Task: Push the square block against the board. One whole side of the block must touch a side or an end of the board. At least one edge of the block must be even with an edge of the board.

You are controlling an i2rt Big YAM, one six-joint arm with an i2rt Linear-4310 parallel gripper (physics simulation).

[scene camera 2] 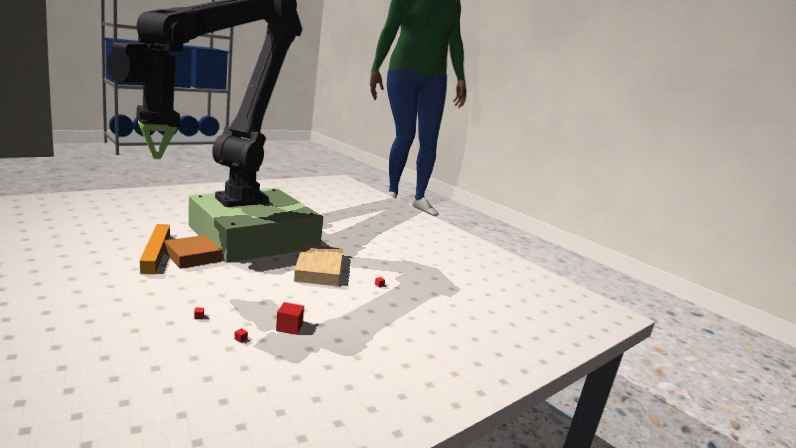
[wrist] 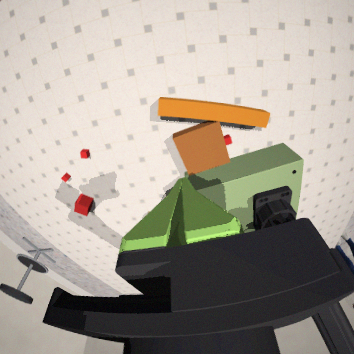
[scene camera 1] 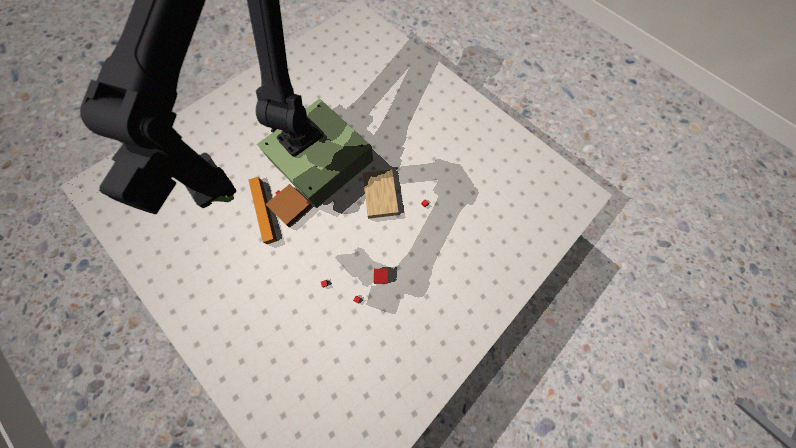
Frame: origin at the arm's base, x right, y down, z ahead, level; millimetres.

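Seen in the pictures: gripper, between the fingertips: (scene camera 2: 156, 158) (wrist: 183, 183) (scene camera 1: 230, 199); arm's base, origin of its link: (scene camera 2: 242, 200) (wrist: 269, 207) (scene camera 1: 301, 137).
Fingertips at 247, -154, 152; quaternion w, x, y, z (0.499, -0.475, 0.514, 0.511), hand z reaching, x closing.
Pixels of each thing's top centre, then the offset from my fingertips to it, as dx, dy, dz.
- brown square block, centre of its top: (wrist: 202, 150) (scene camera 2: 193, 245) (scene camera 1: 287, 203) -83, +211, -27
- small red cube, centre of its top: (wrist: 227, 140) (scene camera 1: 278, 192) -82, +224, -84
- pale wooden block, centre of its top: (scene camera 2: 320, 258) (scene camera 1: 380, 191) -328, +211, +134
- larger red cube, centre of its top: (scene camera 2: 291, 308) (scene camera 1: 380, 275) (wrist: 80, 209) -152, +200, +338
The brown square block (scene camera 1: 287, 205) (scene camera 2: 194, 250) (wrist: 202, 148) lies flat, turned at an angle to the long orange board (scene camera 1: 261, 210) (scene camera 2: 154, 248) (wrist: 212, 111). One corner of the block is at or very near the board's long side. A wedge-shaped gap opens between them, and no whole side of the block lies along the board. In the wrist view the block's near corner is close to the green base box; contact is unclear. My gripper (scene camera 1: 223, 198) (scene camera 2: 157, 156) (wrist: 183, 183) is shut and empty, high above the table, left of the board in scene camera 1.
The green base box (scene camera 1: 339, 161) (scene camera 2: 272, 236) (wrist: 250, 172) stands beside the block. A small red cube (scene camera 1: 277, 192) (wrist: 228, 139) lies between board, block and box. A pale wooden block (scene camera 1: 382, 193) (scene camera 2: 318, 267), a larger red cube (scene camera 1: 381, 276) (scene camera 2: 290, 317) (wrist: 84, 204) and several small red cubes lie farther off.
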